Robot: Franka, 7 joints.
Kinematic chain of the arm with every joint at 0, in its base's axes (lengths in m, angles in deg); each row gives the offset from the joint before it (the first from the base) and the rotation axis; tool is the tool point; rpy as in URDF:
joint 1: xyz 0 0 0.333 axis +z
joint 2: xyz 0 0 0 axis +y
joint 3: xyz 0 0 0.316 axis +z
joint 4: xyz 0.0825 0 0 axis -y
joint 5: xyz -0.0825 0 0.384 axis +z
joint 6: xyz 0 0 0 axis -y
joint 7: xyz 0.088 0 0 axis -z
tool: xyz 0 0 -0.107 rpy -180 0 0
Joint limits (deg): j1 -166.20..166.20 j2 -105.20..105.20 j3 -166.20..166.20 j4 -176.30..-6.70 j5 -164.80..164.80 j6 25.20..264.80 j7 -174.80..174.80
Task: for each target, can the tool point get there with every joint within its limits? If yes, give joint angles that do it. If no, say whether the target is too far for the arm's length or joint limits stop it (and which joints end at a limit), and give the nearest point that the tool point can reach.
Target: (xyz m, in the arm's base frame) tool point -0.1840 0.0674 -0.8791
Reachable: no: too far | nearest point -0.2247 0.0823 -0.3589 | short by 0.522 m
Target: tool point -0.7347 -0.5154 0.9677
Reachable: no: too far | nearest point -0.5734 -0.4023 0.8284 | short by 0.241 m
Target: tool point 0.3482 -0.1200 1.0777
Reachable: yes | joints 46.52 -10.24 -47.85 -51.02 101.80 147.14 -5.70
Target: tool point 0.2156 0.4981 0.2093
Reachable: yes | joints 20.80 28.66 45.86 -126.27 94.62 144.70 135.33
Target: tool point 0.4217 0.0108 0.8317
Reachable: yes | joints 97.76 -64.18 -38.95 -110.94 -130.30 108.18 14.51
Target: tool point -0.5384 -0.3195 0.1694
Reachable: yes | joints -23.22 -78.40 -112.73 -115.21 9.00 213.69 -140.36
